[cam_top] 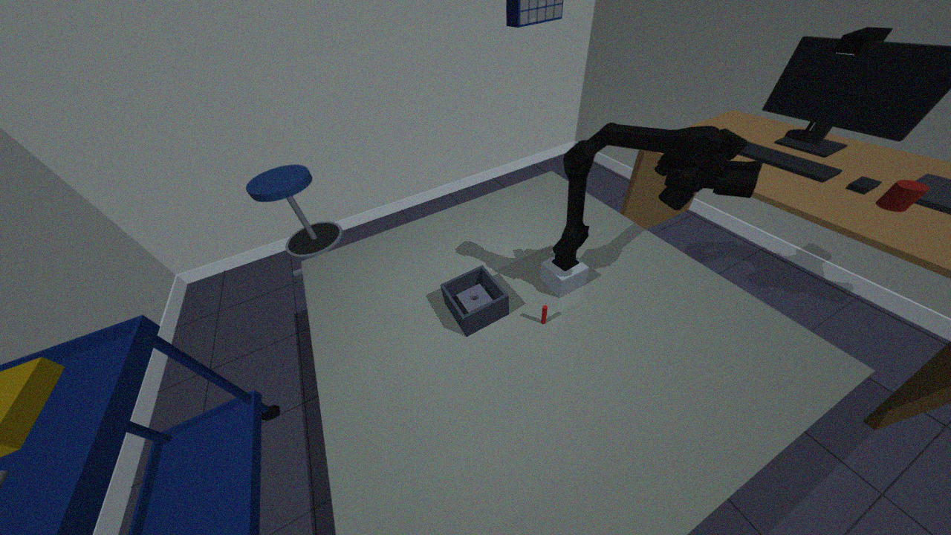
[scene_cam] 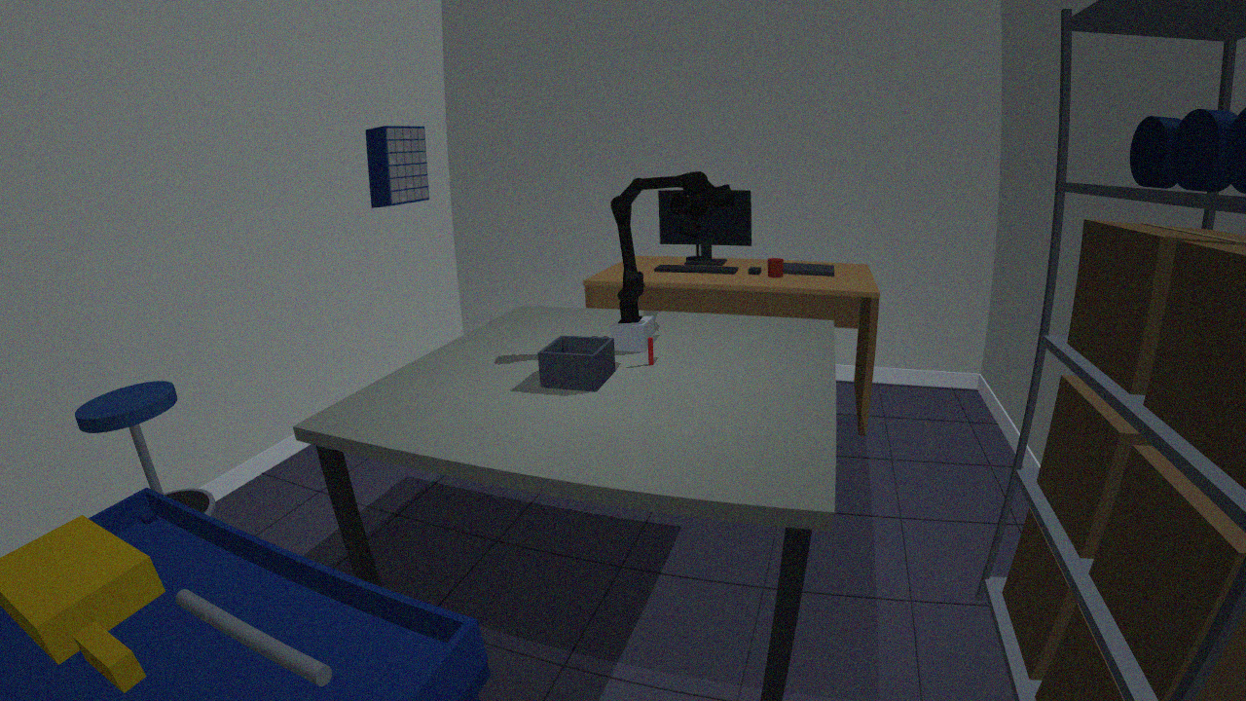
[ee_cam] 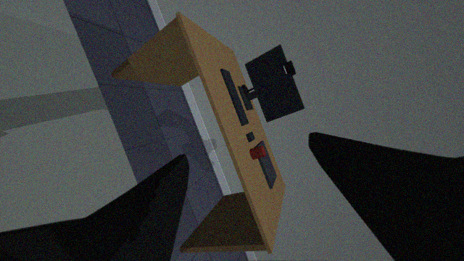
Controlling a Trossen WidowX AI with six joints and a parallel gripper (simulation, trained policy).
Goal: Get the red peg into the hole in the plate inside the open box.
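My gripper tip is now 44 cm short of the red peg, 35 cm above it and 7 cm to the left of it. The rest, counted from my gripper tip: dark box 58 cm ahead, 37 cm below, 24 cm to the right; then pale plate 58 cm ahead, 35 cm below, 24 cm to the right.
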